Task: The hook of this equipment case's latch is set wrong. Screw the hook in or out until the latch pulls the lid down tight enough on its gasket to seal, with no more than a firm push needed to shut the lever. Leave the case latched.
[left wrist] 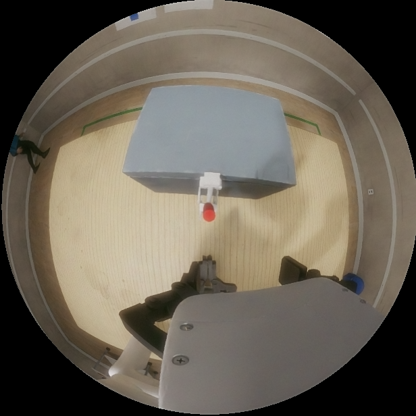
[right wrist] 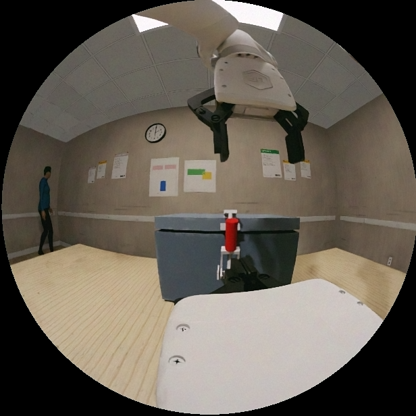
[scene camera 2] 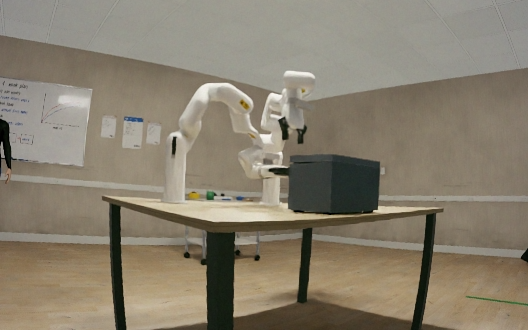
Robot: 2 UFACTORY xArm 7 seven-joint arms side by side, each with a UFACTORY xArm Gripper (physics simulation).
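Pixels of known places: left gripper, between the fingertips: (scene camera 2: 292, 141); left arm's base, origin of its link: (scene camera 2: 270, 204); right arm's base, origin of its link: (scene camera 2: 174, 202).
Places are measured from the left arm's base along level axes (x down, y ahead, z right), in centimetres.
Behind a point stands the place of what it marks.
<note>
The grey equipment case (scene camera 2: 310, 186) {x -9.6, y 71.5, z 35.0 cm} (right wrist: 187, 260) stands on the table with its lid (left wrist: 210, 130) (right wrist: 190, 222) on; a dark seam shows beneath the lid. The white latch (left wrist: 211, 180) (right wrist: 230, 251) is on its front face, its upper end at the lid's edge. Its red-gripped lever (left wrist: 209, 213) (right wrist: 231, 235) points up, its grip standing out from the case. Whether the hook is engaged is unclear. My left gripper (scene camera 2: 293, 132) {x -28.7, y 47.4, z 24.1 cm} (left wrist: 242, 273) (right wrist: 263, 159) is open and empty above the latch. My right gripper (scene camera 2: 283, 171) (left wrist: 206, 256) (right wrist: 237, 269) is shut and empty, low in front of the latch.
The wooden table (scene camera 2: 220, 215) {x 0.0, y 79.1, z 74.2 cm} (left wrist: 100, 210) (right wrist: 85, 280) carries both arm bases. Behind it in the scene view are small yellow (scene camera 2: 193, 195) and green (scene camera 2: 210, 195) items and a wheeled cart (scene camera 2: 203, 250). A person (left wrist: 27, 150) (right wrist: 45, 205) stands off to the side.
</note>
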